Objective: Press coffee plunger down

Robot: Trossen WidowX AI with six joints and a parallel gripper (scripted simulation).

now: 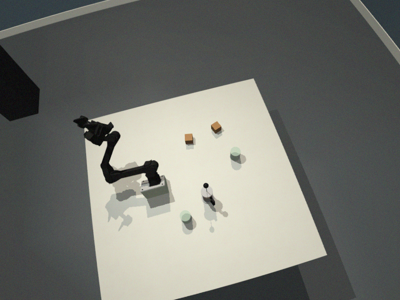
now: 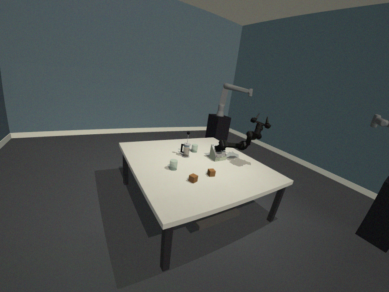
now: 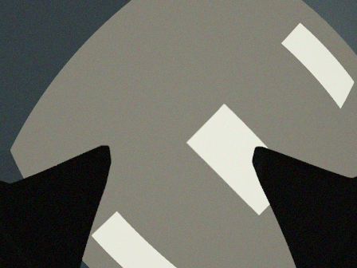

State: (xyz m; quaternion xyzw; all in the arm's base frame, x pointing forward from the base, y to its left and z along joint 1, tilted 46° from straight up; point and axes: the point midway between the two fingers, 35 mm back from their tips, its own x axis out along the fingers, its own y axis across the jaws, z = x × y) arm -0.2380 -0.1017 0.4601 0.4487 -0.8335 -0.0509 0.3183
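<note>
My gripper tip is now 560 mm short of the coffee press, 400 mm to the left of it and 410 mm above it.
</note>
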